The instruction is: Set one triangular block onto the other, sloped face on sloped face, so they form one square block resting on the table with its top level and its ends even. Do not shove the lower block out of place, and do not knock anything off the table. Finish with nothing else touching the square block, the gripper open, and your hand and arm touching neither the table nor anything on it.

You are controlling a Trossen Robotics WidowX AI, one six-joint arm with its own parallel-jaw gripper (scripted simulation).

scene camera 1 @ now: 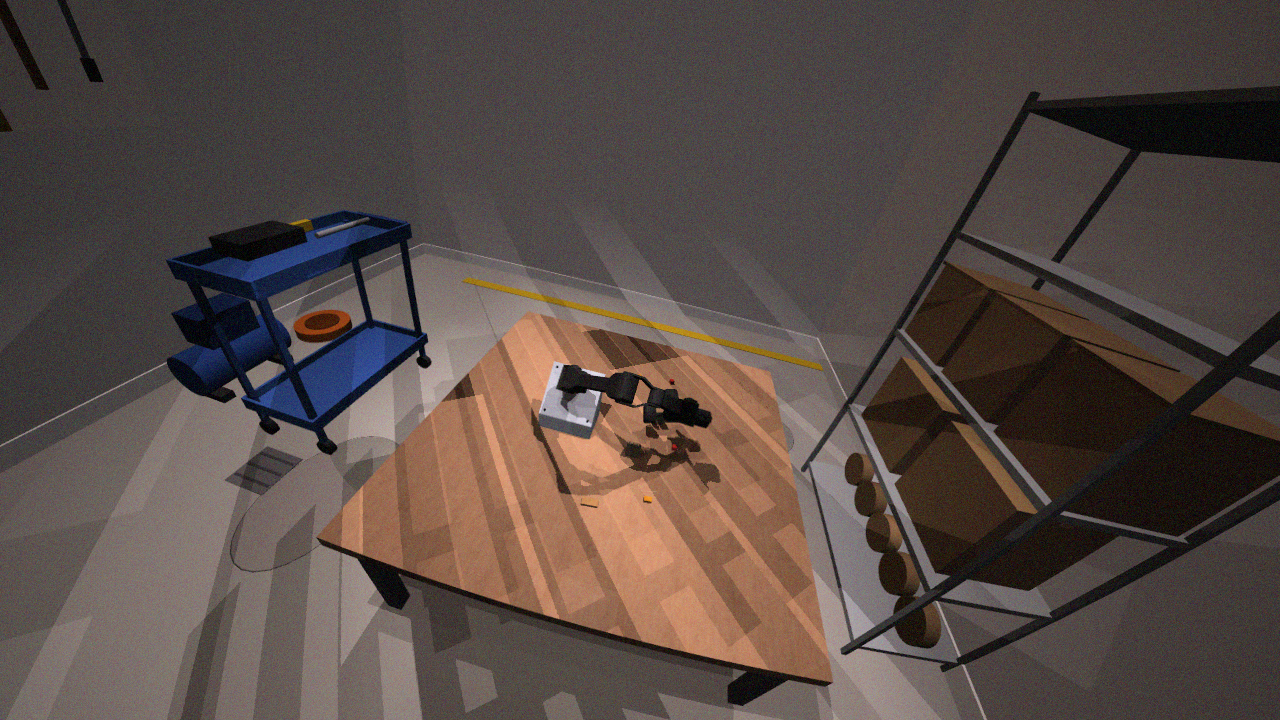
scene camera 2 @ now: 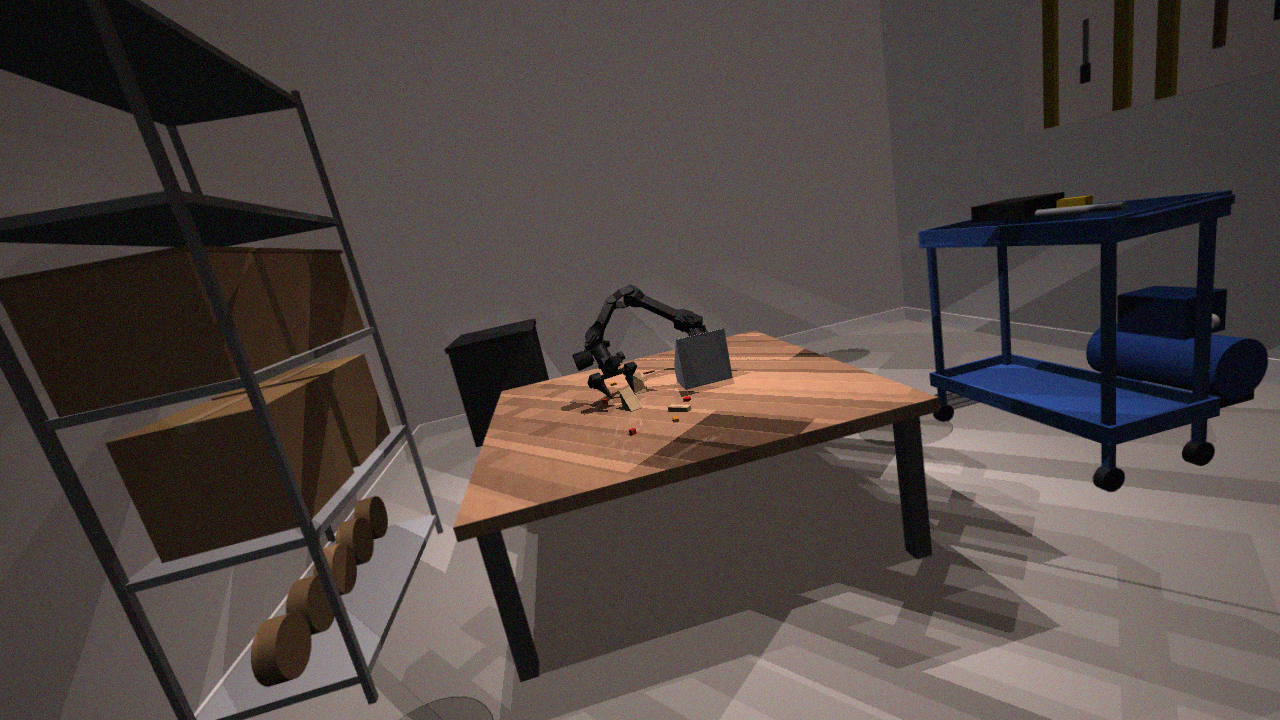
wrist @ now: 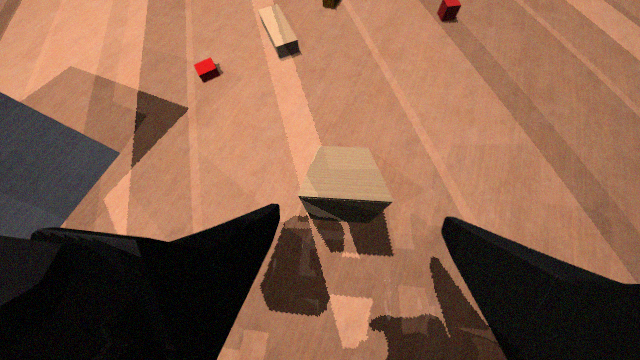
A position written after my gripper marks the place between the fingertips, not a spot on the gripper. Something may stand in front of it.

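With nothing in it, my gripper [scene camera 2: 622, 393] is open. The wrist view has my gripper too [wrist: 359, 217], and there I also find a pale triangular block [wrist: 344, 184] as well as a pale flat bar [wrist: 285, 43].
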